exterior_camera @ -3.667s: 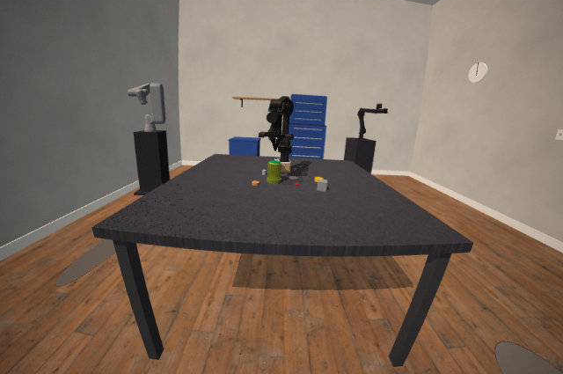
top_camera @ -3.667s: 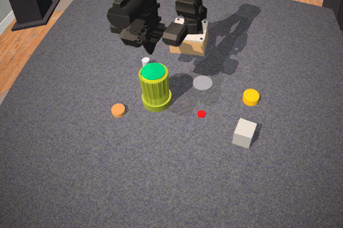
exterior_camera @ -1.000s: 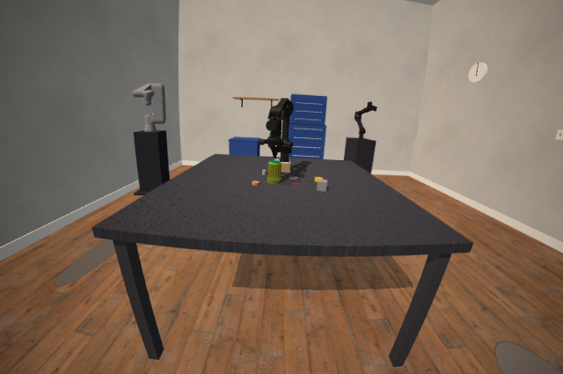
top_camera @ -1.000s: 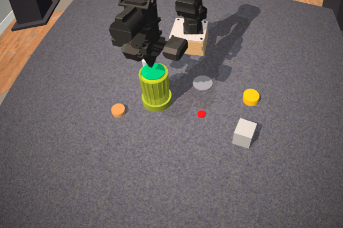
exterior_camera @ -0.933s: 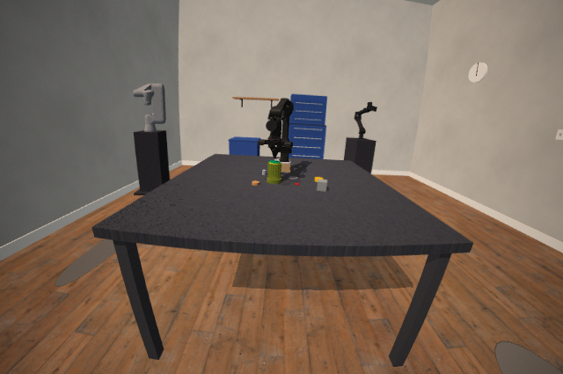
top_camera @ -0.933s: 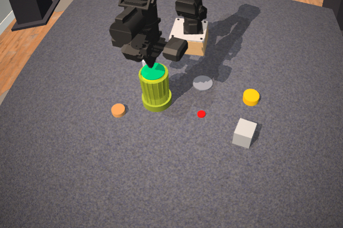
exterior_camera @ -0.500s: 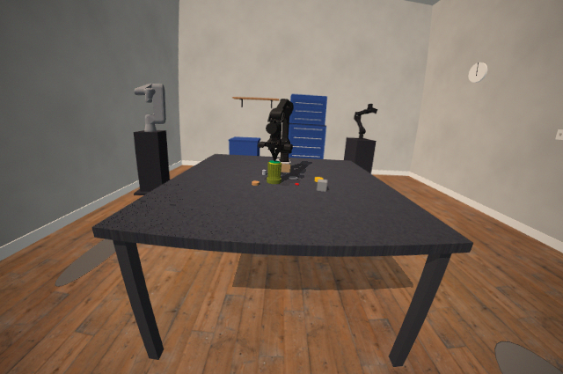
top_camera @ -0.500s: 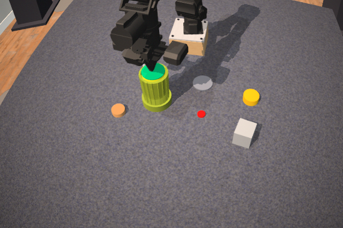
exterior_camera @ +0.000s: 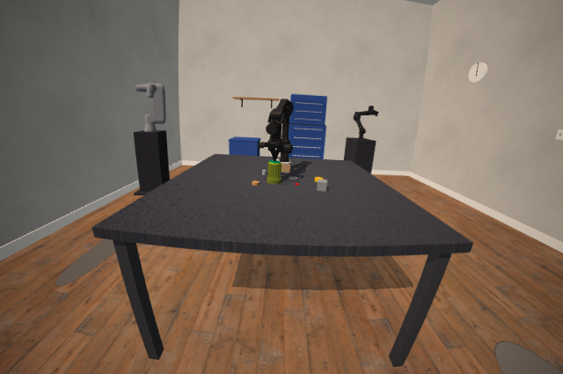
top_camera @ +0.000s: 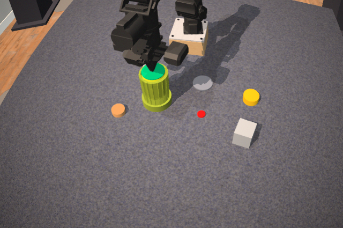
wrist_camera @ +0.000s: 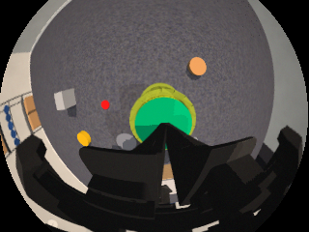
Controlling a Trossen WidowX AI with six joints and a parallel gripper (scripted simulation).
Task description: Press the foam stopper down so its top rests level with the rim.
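Now: hand 50 mm above the green foam stopper. From my hand the other things lie so: red dot (50 mm ahead, 130 mm to the left, 150 mm below); then grey disc (60 mm behind, 130 mm to the left, 150 mm below); then orange disc (40 mm ahead, 110 mm to the right, 150 mm below).
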